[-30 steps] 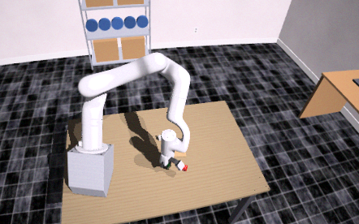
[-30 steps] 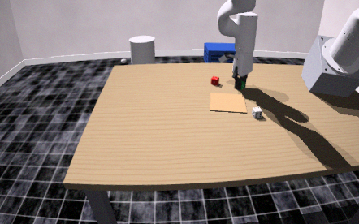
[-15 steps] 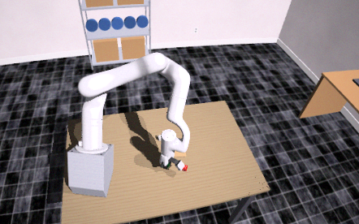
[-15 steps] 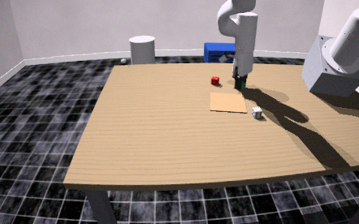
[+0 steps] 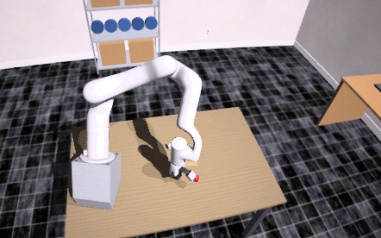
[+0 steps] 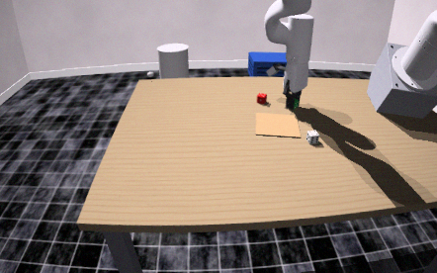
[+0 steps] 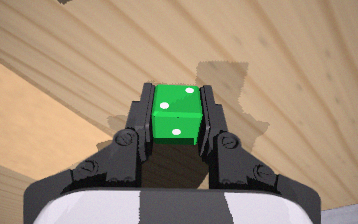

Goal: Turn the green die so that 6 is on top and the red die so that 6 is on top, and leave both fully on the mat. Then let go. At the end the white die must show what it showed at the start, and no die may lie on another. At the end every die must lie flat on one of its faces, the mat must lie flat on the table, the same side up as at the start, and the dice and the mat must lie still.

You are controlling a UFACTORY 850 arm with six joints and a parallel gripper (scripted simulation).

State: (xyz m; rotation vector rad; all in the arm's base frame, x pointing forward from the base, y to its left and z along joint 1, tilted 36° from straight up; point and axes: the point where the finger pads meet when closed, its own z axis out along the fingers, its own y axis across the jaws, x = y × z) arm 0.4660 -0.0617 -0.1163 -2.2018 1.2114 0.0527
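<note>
Now: the red die 10 cm ahead of my hand, 5 cm to the right of it and 1 cm below it. From my hand the other things lie so: tan mat (12 cm to the left, 10 cm ahead, 2 cm below); then green die (1 cm below); then white die (23 cm to the left, 2 cm ahead, 1 cm below).
</note>
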